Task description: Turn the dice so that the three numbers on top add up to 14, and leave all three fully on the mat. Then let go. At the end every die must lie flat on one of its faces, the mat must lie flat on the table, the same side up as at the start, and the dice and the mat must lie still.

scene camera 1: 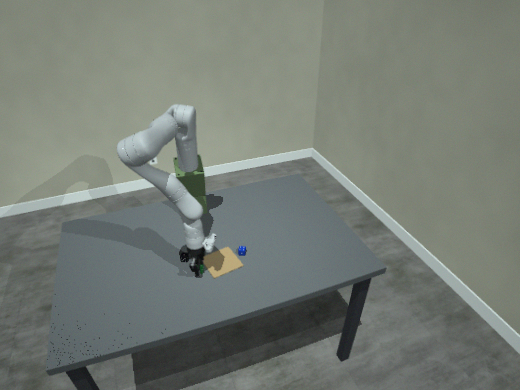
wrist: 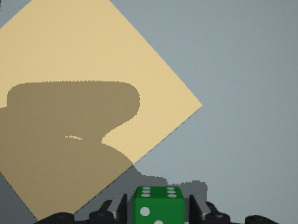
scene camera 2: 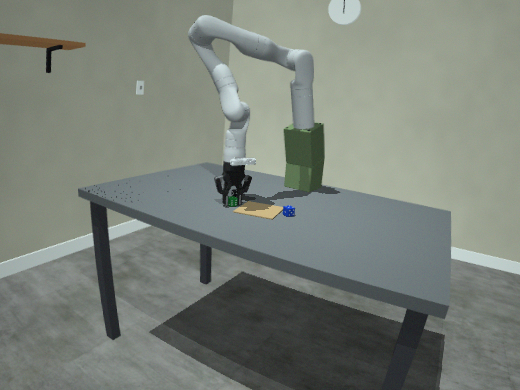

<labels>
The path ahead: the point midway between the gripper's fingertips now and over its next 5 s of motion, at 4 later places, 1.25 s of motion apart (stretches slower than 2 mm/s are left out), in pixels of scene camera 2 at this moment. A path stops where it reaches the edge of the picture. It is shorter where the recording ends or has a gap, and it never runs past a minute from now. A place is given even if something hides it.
My gripper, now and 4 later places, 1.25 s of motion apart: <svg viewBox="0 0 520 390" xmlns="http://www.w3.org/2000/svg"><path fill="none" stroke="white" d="M232 204L234 180L266 178L264 203L265 205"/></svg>
</labels>
